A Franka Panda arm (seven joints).
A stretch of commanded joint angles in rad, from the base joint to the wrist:
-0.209, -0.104, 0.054, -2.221, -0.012, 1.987, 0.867
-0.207, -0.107, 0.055, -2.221, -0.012, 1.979, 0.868
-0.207, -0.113, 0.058, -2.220, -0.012, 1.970, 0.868
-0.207, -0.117, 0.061, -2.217, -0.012, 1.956, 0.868
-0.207, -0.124, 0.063, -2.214, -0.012, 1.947, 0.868
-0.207, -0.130, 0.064, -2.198, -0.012, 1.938, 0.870
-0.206, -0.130, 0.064, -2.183, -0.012, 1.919, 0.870
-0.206, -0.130, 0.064, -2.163, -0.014, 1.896, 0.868
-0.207, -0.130, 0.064, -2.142, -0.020, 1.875, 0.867
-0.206, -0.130, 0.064, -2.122, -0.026, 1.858, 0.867
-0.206, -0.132, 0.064, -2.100, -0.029, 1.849, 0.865
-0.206, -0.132, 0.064, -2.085, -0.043, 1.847, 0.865
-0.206, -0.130, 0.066, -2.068, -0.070, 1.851, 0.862
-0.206, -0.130, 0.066, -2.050, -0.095, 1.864, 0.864
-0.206, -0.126, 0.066, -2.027, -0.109, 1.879, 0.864
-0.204, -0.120, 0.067, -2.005, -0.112, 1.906, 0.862
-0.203, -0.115, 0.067, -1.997, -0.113, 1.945, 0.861
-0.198, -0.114, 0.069, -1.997, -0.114, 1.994, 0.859
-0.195, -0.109, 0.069, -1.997, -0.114, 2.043, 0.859
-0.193, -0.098, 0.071, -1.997, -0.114, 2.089, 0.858
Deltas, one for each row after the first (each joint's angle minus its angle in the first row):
0.002, -0.003, 0.001, 0.000, 0.000, -0.008, 0.001
0.002, -0.009, 0.004, 0.001, 0.000, -0.017, 0.001
0.002, -0.013, 0.007, 0.004, 0.000, -0.031, 0.001
0.002, -0.020, 0.009, 0.007, 0.000, -0.040, 0.001
0.002, -0.026, 0.010, 0.023, 0.000, -0.049, 0.003
0.003, -0.026, 0.010, 0.038, 0.000, -0.068, 0.003
0.003, -0.026, 0.010, 0.058, -0.002, -0.091, 0.001
0.002, -0.026, 0.010, 0.079, -0.008, -0.112, 0.000
0.003, -0.026, 0.010, 0.099, -0.014, -0.129, 0.000
0.003, -0.028, 0.010, 0.121, -0.017, -0.138, -0.002
0.003, -0.028, 0.010, 0.136, -0.031, -0.140, -0.002
0.003, -0.026, 0.012, 0.153, -0.058, -0.136, -0.005
0.003, -0.026, 0.012, 0.171, -0.083, -0.123, -0.003
0.003, -0.022, 0.012, 0.194, -0.097, -0.108, -0.003
0.005, -0.016, 0.013, 0.216, -0.100, -0.081, -0.005
0.006, -0.011, 0.013, 0.224, -0.101, -0.042, -0.006
0.011, -0.010, 0.015, 0.224, -0.102, 0.007, -0.008
0.014, -0.005, 0.015, 0.224, -0.102, 0.056, -0.008
0.016, 0.006, 0.017, 0.224, -0.102, 0.102, -0.009

